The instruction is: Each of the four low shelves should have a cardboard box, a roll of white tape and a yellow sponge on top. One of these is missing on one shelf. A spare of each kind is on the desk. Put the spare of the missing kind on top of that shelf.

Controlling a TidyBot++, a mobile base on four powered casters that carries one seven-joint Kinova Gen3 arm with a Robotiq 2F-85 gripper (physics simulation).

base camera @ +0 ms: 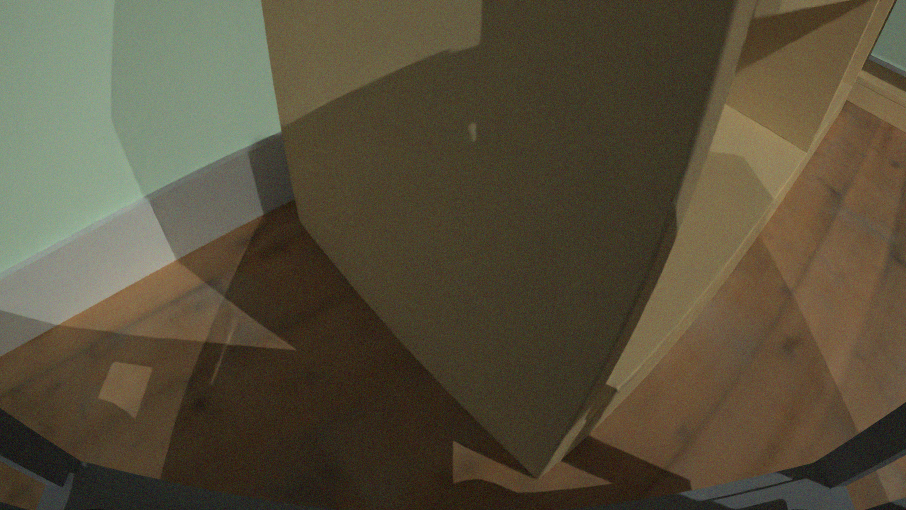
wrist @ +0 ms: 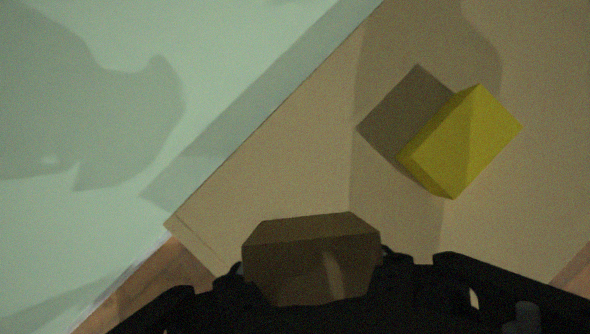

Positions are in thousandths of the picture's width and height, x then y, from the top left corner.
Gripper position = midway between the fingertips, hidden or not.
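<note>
The gripper (wrist: 526, 783) is visible. Also visible: a brown cardboard box (wrist: 526, 780) and a yellow sponge (wrist: 801, 382).
</note>
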